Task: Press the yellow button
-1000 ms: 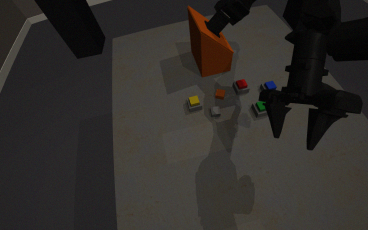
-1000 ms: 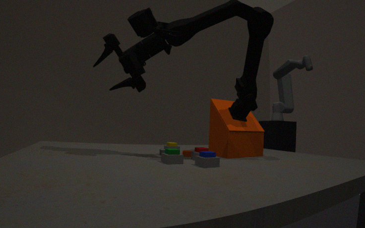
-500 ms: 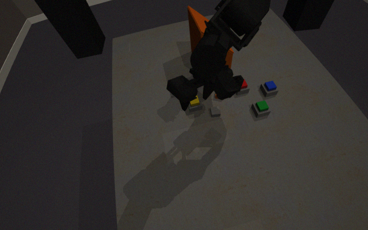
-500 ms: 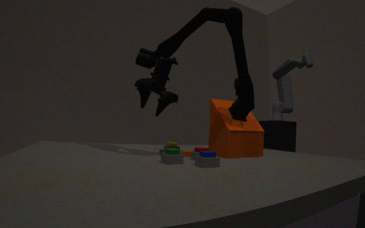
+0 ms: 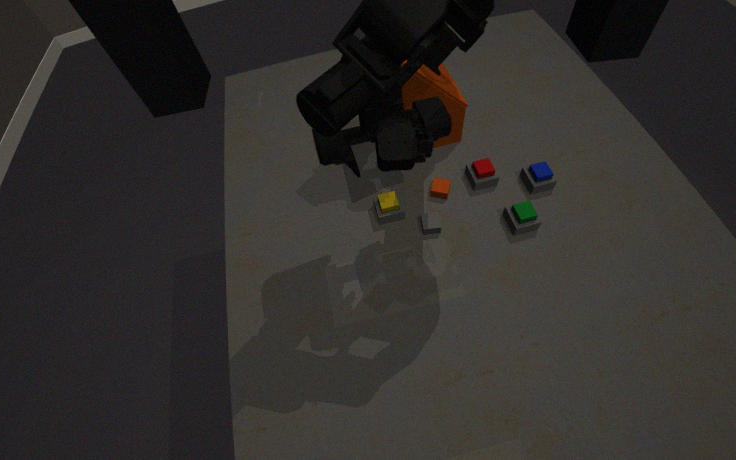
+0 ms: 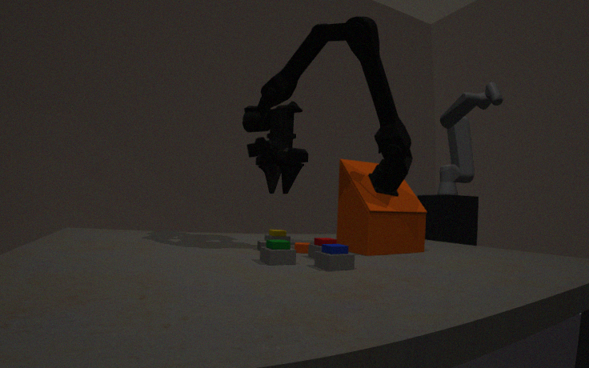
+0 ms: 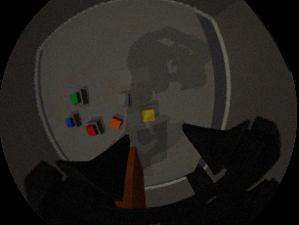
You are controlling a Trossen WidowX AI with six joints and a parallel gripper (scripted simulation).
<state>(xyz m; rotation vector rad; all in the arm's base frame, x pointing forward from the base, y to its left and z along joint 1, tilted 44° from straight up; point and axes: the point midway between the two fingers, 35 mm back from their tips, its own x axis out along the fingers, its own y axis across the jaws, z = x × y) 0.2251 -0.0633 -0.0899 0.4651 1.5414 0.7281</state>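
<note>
My gripper tip is now 9 cm above the yellow button. From my gripper tip the other things lie so: grey block 12 cm below, 7 cm to the left, 4 cm ahead; red button 19 cm to the left, 9 cm below, 5 cm behind; orange block 12 cm below, 10 cm to the left, 3 cm behind.
</note>
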